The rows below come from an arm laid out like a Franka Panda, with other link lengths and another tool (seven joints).
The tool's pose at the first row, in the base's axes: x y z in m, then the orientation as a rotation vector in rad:
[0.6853, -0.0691, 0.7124, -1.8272, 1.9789, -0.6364]
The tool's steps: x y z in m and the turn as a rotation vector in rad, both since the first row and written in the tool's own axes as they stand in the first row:
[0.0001, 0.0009, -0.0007, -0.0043, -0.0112, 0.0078]
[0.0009, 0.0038, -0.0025, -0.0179, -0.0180, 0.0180]
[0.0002, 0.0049, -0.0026, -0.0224, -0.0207, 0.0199]
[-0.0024, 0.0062, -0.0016, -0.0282, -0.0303, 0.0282]
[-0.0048, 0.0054, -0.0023, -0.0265, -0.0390, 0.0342]
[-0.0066, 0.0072, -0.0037, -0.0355, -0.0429, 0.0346]
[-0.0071, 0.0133, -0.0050, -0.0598, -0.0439, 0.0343]
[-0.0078, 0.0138, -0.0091, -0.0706, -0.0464, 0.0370]
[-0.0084, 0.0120, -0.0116, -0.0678, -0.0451, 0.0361]
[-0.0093, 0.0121, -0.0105, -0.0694, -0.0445, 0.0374]
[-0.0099, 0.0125, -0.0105, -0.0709, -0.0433, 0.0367]
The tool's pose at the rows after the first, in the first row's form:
[0.6842, -0.0691, 0.7125, -1.8207, 1.9807, -0.6187]
[0.6807, -0.0696, 0.7124, -1.8171, 1.9934, -0.5966]
[0.6798, -0.0688, 0.7118, -1.8175, 1.9961, -0.5893]
[0.6795, -0.0662, 0.7102, -1.8112, 2.0001, -0.5718]
[0.6800, -0.0638, 0.7111, -1.8032, 1.9979, -0.5626]
[0.6779, -0.0618, 0.7112, -1.8077, 2.0015, -0.5505]
[0.6722, -0.0609, 0.7089, -1.8216, 2.0164, -0.5277]
[0.6695, -0.0599, 0.7120, -1.8245, 2.0238, -0.5146]
[0.6697, -0.0592, 0.7150, -1.8240, 2.0221, -0.5187]
[0.6703, -0.0584, 0.7140, -1.8235, 2.0246, -0.5175]
[0.6700, -0.0577, 0.7138, -1.8251, 2.0258, -0.5175]

